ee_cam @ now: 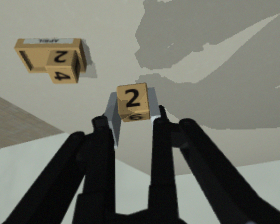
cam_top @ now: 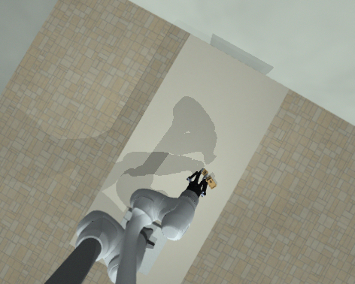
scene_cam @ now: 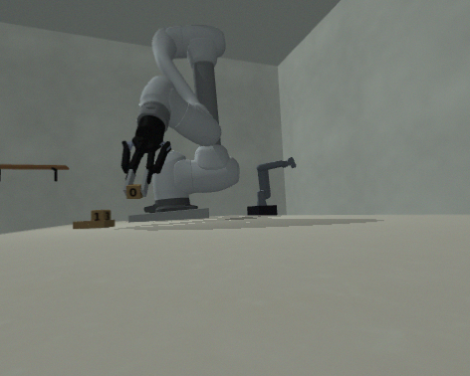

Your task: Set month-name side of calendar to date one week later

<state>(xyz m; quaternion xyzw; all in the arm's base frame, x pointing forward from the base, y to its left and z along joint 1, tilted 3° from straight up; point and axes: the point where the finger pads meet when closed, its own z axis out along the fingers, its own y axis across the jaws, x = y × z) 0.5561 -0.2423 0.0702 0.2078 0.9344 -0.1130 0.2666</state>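
Right now my hand is 50 mm past the tray, 90 mm to the left of it and 100 mm above it. The rest, counted from my hand: wooden cube 10 mm ahead, 10 mm to the right, 20 mm below.
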